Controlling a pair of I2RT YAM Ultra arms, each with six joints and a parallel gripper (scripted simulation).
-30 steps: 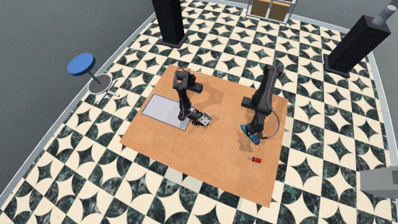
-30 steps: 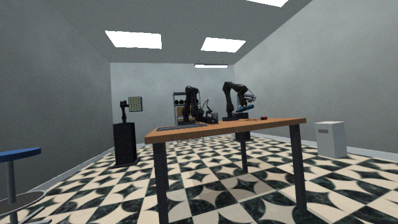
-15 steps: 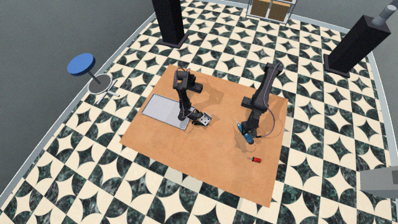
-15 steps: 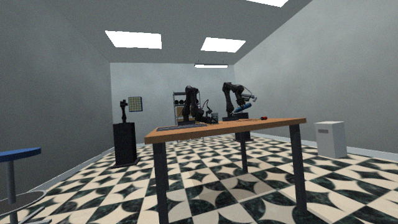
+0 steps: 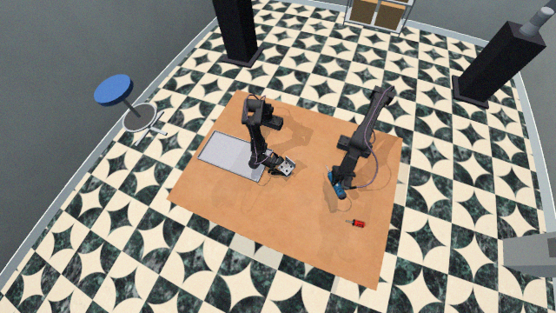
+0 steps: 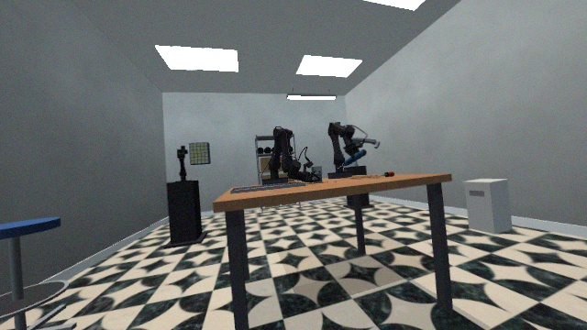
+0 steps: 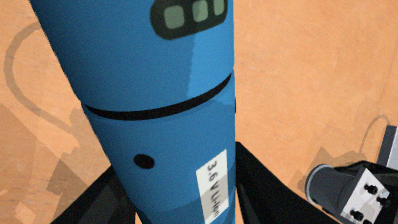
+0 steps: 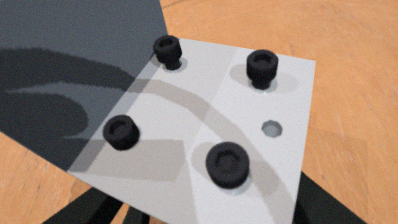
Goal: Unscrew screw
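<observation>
Right now the round joint module is right at my right hand. From my right hand the other things lie so: grey mat: 330 mm to the right, 20 mm below, 10 mm ahead; grey bracket: 50 mm above; screw: 50 mm above, 20 mm to the right, 10 mm ahead.
</observation>
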